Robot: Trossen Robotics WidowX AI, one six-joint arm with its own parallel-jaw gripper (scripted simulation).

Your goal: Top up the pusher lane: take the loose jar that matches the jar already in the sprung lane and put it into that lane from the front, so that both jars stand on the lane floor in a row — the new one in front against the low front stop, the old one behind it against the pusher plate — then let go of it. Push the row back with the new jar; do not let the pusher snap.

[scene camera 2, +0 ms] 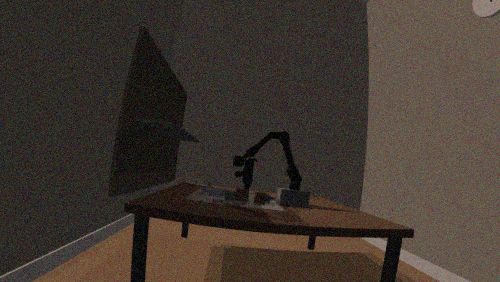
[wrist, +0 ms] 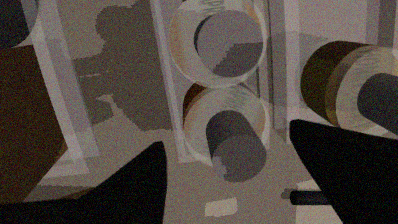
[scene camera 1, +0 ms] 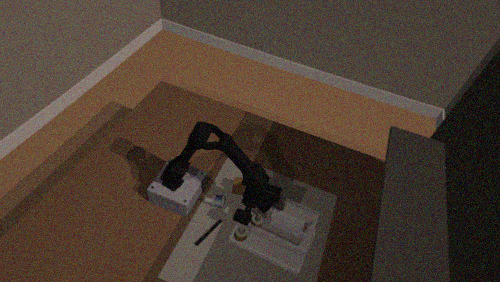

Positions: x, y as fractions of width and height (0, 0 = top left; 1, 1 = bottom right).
Scene:
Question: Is my gripper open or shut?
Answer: Open.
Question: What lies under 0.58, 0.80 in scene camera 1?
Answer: A lane fixture.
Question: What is my gripper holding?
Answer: Nothing.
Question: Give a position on a jar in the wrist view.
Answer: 0.57, 0.57

